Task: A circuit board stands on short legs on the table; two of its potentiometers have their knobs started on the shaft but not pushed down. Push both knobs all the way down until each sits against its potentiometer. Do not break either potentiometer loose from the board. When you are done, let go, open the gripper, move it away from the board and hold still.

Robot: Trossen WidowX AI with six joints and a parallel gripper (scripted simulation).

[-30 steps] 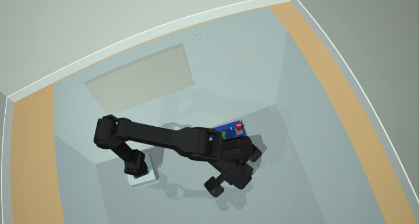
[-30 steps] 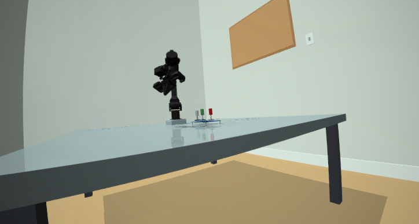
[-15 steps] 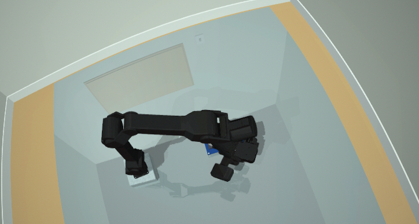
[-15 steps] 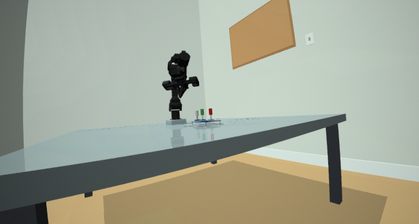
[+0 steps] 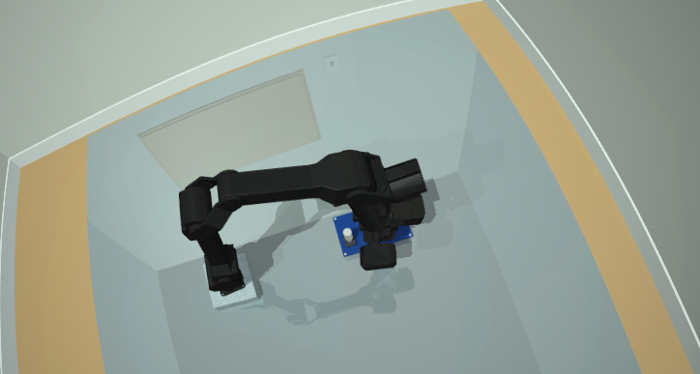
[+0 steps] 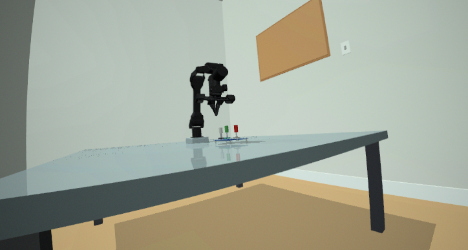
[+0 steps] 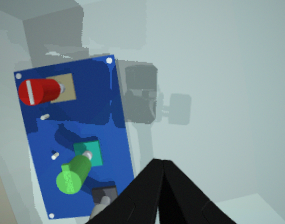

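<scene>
My gripper tip is 1 cm past the green knob, 7 cm to the right of it and 6 cm above it. Round my gripper tip: red knob: 6 cm ahead, 7 cm to the left, 6 cm below.
</scene>
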